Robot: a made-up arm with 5 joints.
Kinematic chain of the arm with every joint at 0, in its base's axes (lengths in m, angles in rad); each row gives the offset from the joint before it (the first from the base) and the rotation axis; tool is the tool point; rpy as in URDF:
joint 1: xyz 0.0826 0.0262 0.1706 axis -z
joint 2: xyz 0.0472 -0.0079 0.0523 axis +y
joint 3: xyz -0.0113 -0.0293 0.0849 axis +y
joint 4: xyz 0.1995 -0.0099 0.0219 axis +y
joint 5: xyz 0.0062 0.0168 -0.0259 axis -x
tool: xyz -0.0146 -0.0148 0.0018 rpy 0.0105 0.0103 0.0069
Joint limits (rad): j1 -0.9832..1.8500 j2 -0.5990..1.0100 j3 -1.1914..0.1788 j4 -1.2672..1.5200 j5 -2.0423..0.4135
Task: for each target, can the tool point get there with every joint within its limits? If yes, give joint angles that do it. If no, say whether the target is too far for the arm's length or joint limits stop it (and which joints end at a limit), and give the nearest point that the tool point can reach.
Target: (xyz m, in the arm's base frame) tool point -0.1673 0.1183 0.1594
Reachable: no: joint limits stop it (at a limit: joint 1, joint 2, joint 3) | nearest point -0.0049 -0.1280 0.1098 | short by 0.299 m
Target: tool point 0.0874 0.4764 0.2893
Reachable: no: too far | nearest point 0.2964 0.3018 0.2880 | short by 0.272 m
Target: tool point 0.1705 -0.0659 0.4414
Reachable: yes | joints 0.4462 -0.3905 -0.5055 0.2941 -0.0414
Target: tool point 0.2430 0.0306 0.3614
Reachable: yes | joints -0.2154 -0.3101 0.0026 1.1700 -1.7129
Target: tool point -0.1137 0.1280 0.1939
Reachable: no: joint limits stop it (at a limit: joint 2, joint 3, joint 4) | nearest point 0.0115 0.0631 0.4356 | short by 0.280 m
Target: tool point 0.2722 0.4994 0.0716
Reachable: no: too far | nearest point 0.2812 0.2789 0.1669 | short by 0.240 m
